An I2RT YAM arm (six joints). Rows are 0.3 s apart.
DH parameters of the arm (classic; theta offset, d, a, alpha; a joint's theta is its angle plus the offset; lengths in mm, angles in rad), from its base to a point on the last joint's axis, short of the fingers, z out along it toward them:
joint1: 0 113.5 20 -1.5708
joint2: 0 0 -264 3.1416
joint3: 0.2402 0 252.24 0
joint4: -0.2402 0 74 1.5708
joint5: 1.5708 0 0 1.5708
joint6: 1.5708 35.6 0 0
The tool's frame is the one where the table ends.
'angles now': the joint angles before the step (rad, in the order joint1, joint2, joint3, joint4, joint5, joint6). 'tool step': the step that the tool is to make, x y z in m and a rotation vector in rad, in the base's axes. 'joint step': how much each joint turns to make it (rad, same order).
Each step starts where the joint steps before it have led.
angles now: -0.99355 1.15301 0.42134 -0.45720 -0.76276 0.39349
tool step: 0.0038 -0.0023 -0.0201 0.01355 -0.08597 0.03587
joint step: -0.00130 0.09116 -0.06007 0.18312 -0.08765 -0.00502
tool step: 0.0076 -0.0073 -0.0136 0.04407 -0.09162 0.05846
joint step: -0.00076 0.13246 -0.00027 0.12771 -0.11612 -0.02269
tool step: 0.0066 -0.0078 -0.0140 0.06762 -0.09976 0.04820
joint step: -0.00565 0.14031 0.00902 0.12527 -0.13196 -0.00372
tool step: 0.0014 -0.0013 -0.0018 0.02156 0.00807 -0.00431
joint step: 0.00225 0.01854 0.00667 0.00493 -0.00192 0.01747
